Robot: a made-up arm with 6 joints.
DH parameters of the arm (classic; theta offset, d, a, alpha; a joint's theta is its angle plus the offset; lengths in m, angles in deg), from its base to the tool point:
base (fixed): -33.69 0 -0.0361 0
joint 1: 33.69 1.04 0.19 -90
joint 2: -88.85 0 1.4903 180
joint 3: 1.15 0.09 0.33 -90
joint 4: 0 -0.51 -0.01 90
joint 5: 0 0 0.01 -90
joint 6: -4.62 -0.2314 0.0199 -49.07
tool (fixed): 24.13 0.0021 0 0
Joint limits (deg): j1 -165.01..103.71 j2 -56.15..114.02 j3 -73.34..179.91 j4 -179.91..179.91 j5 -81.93..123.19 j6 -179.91..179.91
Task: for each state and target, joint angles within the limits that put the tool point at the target. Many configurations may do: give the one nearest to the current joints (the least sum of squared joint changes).
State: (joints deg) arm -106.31 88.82 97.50 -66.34 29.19 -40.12
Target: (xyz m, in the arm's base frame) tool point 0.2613 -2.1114 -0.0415
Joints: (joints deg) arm -75.62 114.02 51.04 -85.33 39.87 -41.42
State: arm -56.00 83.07 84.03 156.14 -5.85 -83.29
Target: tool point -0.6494 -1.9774 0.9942
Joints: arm -105.44 114.02 137.28 156.87 3.52 -82.65
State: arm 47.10 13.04 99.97 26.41 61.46 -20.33
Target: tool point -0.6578 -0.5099 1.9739
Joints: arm 39.48 -17.85 158.08 23.29 73.75 -20.22
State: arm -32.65 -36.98 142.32 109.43 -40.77 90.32
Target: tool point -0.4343 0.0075 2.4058
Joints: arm -35.15 8.95 167.95 112.65 -42.28 90.51
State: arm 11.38 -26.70 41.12 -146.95 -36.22 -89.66
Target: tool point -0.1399 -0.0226 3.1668
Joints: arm 14.52 -25.34 13.86 -144.52 -26.52 -88.87
